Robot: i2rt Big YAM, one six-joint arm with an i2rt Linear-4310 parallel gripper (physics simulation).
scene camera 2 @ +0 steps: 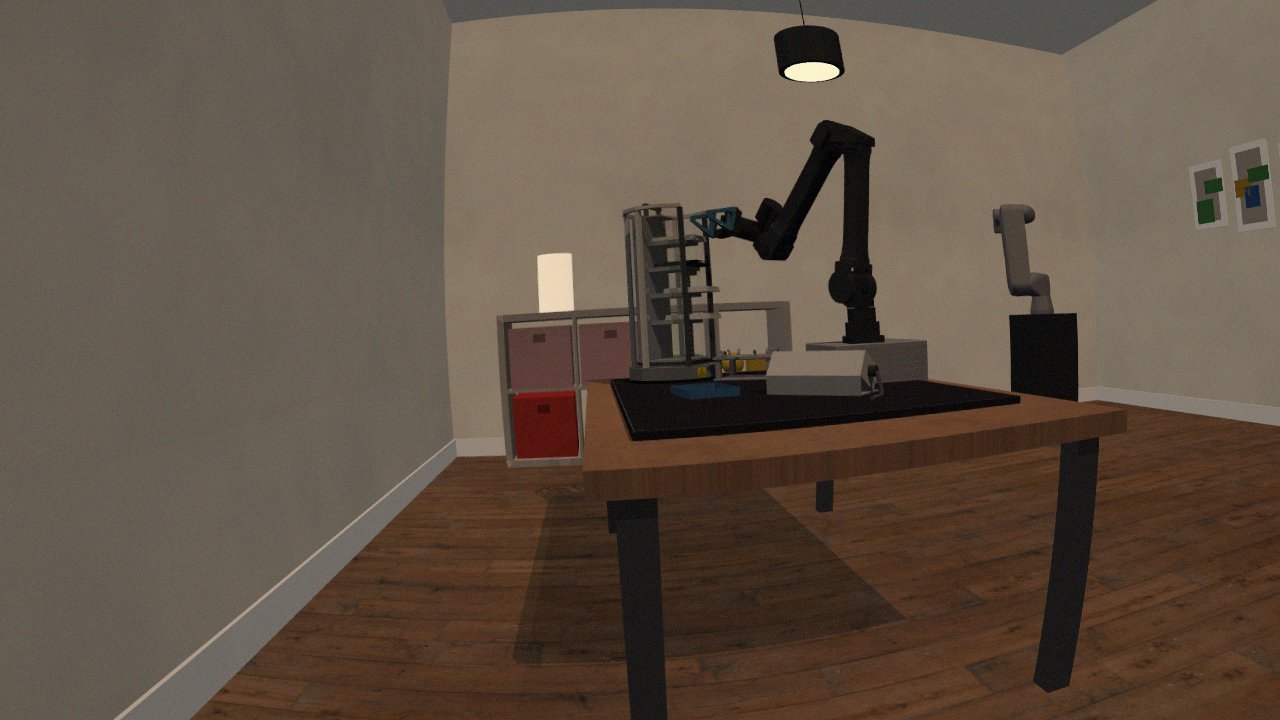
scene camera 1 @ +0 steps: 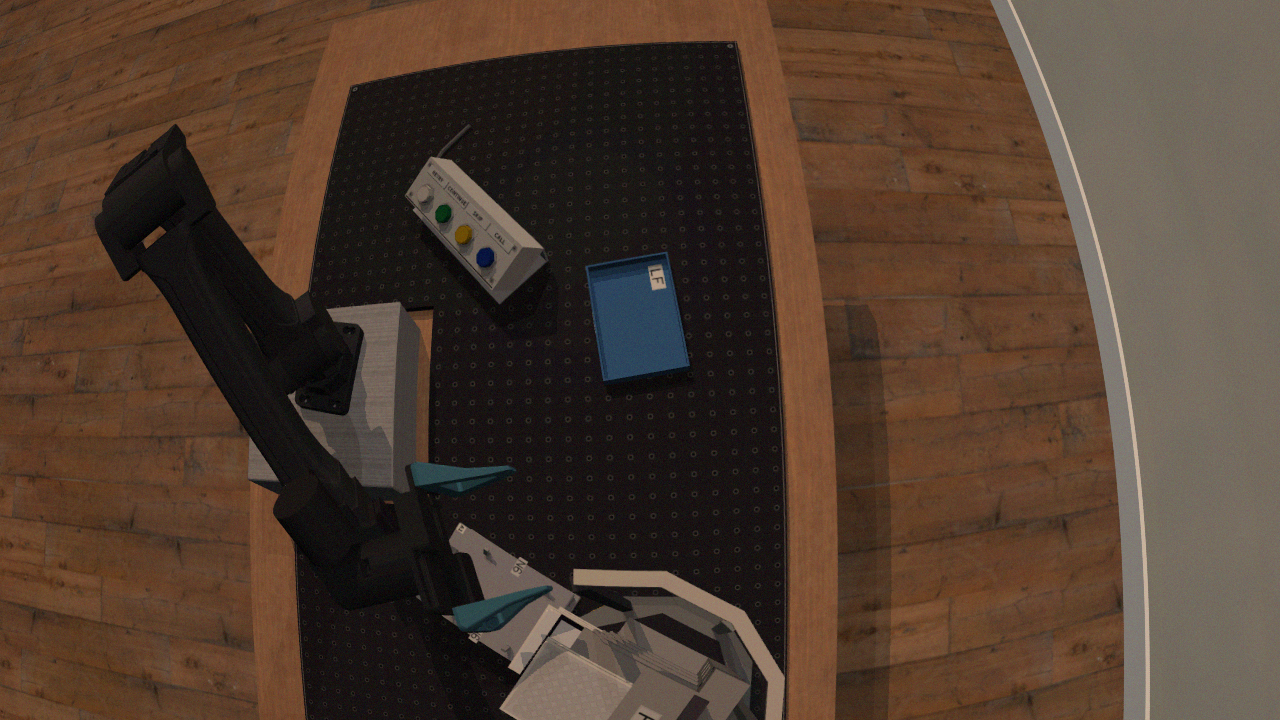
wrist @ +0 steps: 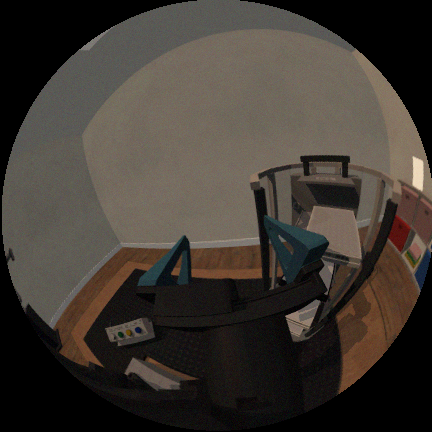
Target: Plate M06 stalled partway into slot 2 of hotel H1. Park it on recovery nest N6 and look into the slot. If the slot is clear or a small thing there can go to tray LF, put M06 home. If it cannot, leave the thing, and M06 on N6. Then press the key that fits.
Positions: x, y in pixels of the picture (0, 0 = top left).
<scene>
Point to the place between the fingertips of my gripper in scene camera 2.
697, 215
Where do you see a tall slotted rack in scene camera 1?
At 679, 645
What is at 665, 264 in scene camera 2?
A tall slotted rack.
</scene>
